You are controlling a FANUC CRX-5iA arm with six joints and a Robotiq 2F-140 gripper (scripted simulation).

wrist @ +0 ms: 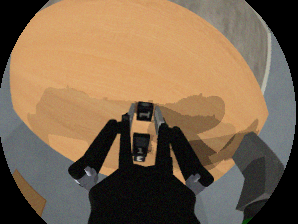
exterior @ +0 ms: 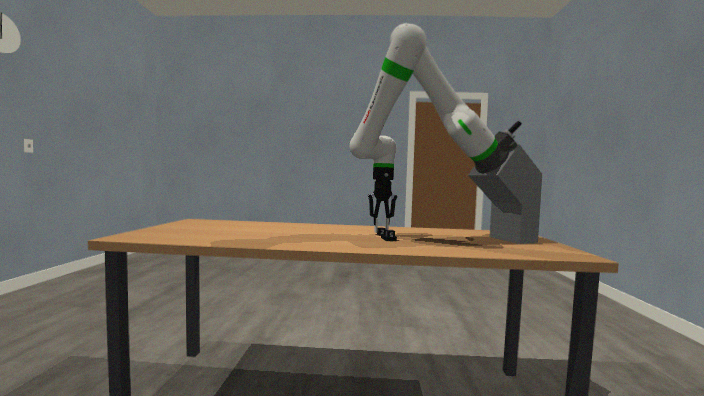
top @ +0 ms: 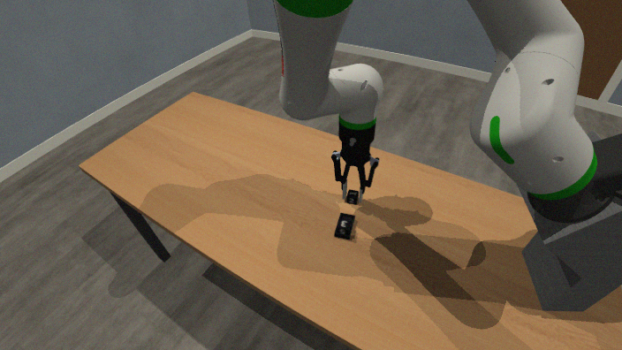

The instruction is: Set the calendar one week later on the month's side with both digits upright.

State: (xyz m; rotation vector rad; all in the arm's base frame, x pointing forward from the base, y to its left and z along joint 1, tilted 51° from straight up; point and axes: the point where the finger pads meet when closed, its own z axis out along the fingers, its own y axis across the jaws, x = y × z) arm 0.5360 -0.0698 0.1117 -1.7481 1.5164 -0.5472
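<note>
Now: hand 100 mm to the right of the tray, 40 mm past it and 30 mm above it.
</note>
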